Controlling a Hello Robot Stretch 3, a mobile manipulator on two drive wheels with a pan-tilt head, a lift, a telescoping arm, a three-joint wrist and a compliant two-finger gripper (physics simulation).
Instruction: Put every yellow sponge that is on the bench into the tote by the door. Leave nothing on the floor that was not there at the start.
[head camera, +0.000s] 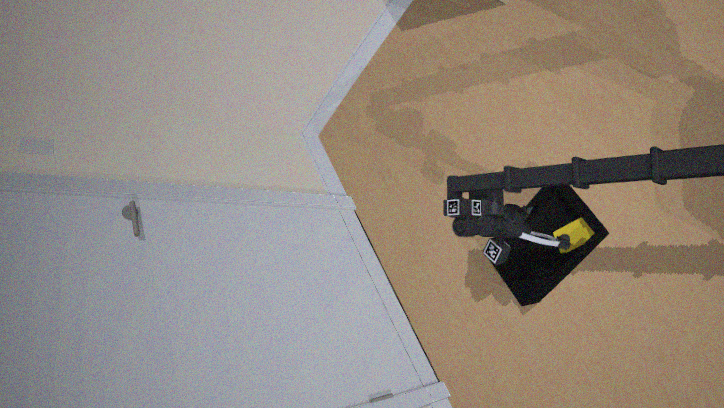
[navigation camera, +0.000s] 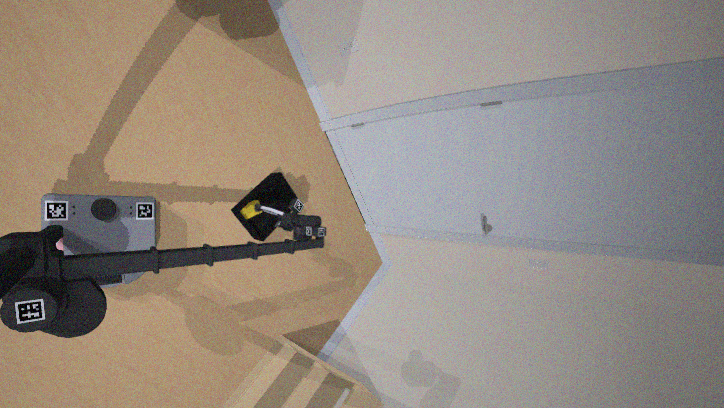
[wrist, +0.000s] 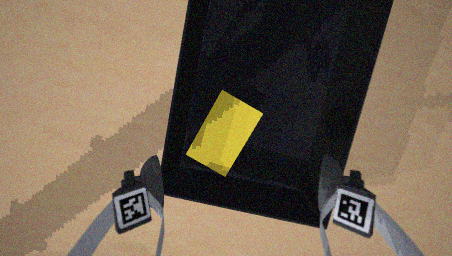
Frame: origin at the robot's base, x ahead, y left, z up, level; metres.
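Seen in the pictures: gripper, fingertip midpoint: (head camera: 548, 227) (navigation camera: 265, 215); robot's base at its link origin: (navigation camera: 104, 208).
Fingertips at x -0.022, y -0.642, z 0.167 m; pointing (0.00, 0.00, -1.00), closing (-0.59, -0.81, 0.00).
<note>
Offsets run from my fingertips to a thing's top centre. "pt": to the spot under its first point.
A yellow sponge {0.021 m ahead, 0.008 m left, 0.119 m down} (head camera: 577, 232) (navigation camera: 249, 209) (wrist: 230, 132) lies at a slant inside the black tote {0.042 m ahead, 0.074 m right, 0.067 m down} (head camera: 537, 276) (navigation camera: 277, 186) (wrist: 240, 200), near one end wall. My gripper (head camera: 551, 223) (wrist: 239, 173) is open and empty above that end of the tote. In the wrist view its fingers are spread wide, with the sponge lying lower and beyond the fingertips, apart from them. One finger overlaps the sponge's edge in the head view, and the other finger is mostly hidden there by the wrist. The bench does not show in these views.
A pale door (head camera: 217, 304) (navigation camera: 531, 162) with a handle {pt 0.021 m back, 0.840 m right, 0.758 m up} (head camera: 135, 218) (navigation camera: 485, 224) stands beside the tote. My extended arm (head camera: 618, 167) (navigation camera: 182, 257) passes over the tote's corner. My base (navigation camera: 139, 228) is at the left of the navigation view. A wooden slatted piece {pt 0.910 m back, 0.092 m right, 0.088 m down} (navigation camera: 276, 372) stands at its bottom.
</note>
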